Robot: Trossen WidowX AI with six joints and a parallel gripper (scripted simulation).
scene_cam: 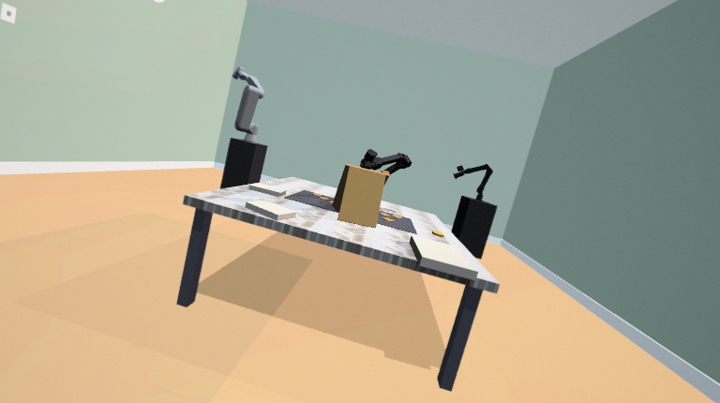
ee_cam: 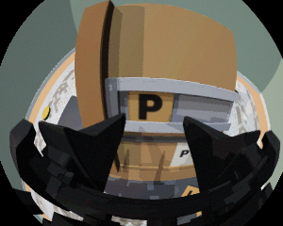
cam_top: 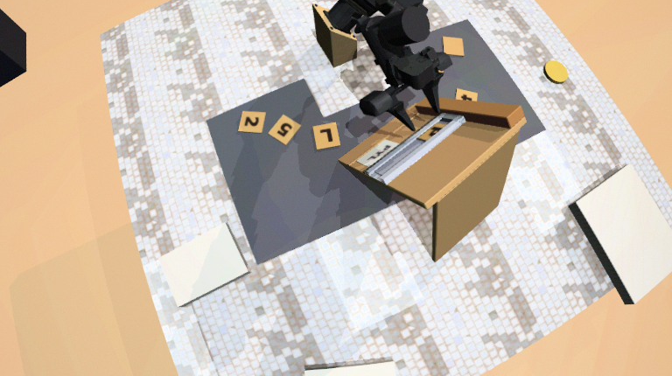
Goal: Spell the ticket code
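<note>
My gripper tip is now 2 cm short of the P tile, 1 cm to the right of it and 2 cm above it. From my gripper tip the other things lie so: white ticket: 1 cm behind, 9 cm to the right, 9 cm below; L tile: 13 cm behind, 16 cm to the right, 17 cm below; dark mat: 14 cm behind, 3 cm to the right, 18 cm below.
</note>
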